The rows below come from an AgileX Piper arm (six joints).
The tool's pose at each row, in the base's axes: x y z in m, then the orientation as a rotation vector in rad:
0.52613, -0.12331, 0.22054, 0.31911, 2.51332, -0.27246
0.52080, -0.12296, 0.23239, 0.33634, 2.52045, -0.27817
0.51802, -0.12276, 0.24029, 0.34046, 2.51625, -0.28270
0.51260, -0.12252, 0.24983, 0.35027, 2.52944, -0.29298
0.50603, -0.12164, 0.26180, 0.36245, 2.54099, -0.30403
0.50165, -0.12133, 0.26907, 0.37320, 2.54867, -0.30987
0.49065, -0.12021, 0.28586, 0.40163, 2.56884, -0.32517
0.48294, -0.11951, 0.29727, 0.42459, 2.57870, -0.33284
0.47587, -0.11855, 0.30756, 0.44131, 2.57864, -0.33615
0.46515, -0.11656, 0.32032, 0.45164, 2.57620, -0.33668
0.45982, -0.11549, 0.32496, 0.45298, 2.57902, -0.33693
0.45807, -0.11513, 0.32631, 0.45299, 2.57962, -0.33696
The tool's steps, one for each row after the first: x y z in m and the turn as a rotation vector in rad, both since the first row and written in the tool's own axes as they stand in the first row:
-0.00250, -0.00265, -0.01248, 0.00822, 0.00996, 0.00946
-0.00480, -0.00422, -0.02038, 0.01235, 0.00657, 0.01202
-0.00591, -0.00671, -0.03101, 0.02220, 0.02120, 0.01417
-0.00741, -0.00923, -0.04438, 0.03306, 0.03471, 0.01803
-0.00804, -0.01108, -0.05264, 0.03979, 0.04422, 0.02273
-0.00872, -0.01522, -0.07230, 0.05739, 0.06941, 0.03509
-0.00901, -0.01816, -0.08577, 0.06814, 0.08361, 0.04716
-0.00912, -0.02053, -0.09806, 0.07430, 0.08698, 0.05774
-0.00756, -0.02327, -0.11455, 0.07703, 0.08675, 0.06507
-0.00579, -0.02434, -0.12139, 0.07753, 0.08977, 0.06539
-0.00511, -0.02467, -0.12350, 0.07755, 0.09036, 0.06527

